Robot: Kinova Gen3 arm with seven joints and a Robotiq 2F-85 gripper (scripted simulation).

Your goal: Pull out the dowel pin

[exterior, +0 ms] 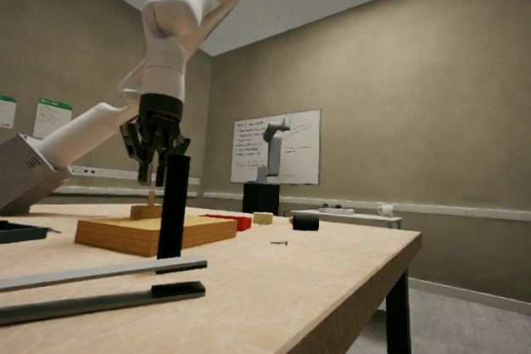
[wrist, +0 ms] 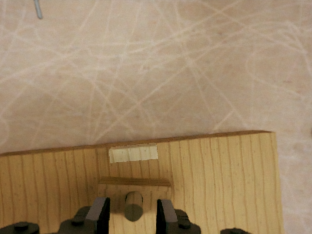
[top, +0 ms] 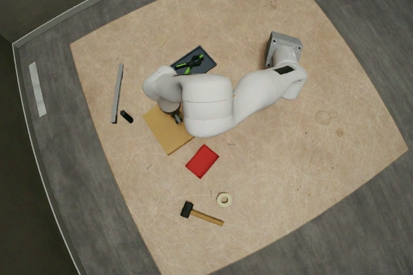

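The dowel pin lies 5 cm below my hand. From my hand the other things lie so: wooden bench board 8 cm below, 4 cm ahead, 2 cm to the left; then small wooden block 6 cm below; then red block 19 cm to the left, 10 cm below, 7 cm behind.
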